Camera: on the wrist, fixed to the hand. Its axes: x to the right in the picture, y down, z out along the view.
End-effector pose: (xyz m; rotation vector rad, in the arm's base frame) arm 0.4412 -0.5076 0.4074 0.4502 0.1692 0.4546
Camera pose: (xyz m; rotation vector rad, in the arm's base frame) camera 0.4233 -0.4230 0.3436 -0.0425 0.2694 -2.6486
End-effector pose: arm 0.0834 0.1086 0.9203 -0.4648 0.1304 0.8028
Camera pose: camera 0.0747 0.1119 0.8132 0.0480 -0.8289 -2.1380
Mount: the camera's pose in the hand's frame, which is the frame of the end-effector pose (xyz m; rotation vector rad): 0.0267 0.0458 -0.0935 0.1094 -0.4263 -3.0835
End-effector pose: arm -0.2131 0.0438 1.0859 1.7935 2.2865 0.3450
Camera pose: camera -0.2061 0.0755 1.1884 -2.0686 1.6835 -0.6014
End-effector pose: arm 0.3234 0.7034 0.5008 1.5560 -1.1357 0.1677
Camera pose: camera 0.3468 0.7704 0.5815 -1.6132 -1.7904 1.9805
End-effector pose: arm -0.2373 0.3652 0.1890 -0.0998 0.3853 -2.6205
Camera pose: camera -0.2529 0.3375 0.0863 0.5390 0.2076 0.5198
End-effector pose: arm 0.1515 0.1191 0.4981 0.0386 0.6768 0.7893
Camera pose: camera 0.0818 0.1498 0.4222 -0.5936 -0.2070 -2.1665
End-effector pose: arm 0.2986 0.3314 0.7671 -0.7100 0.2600 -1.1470
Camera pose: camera 0.2937 0.2822 0.6717 0.4100 1.0883 1.7810
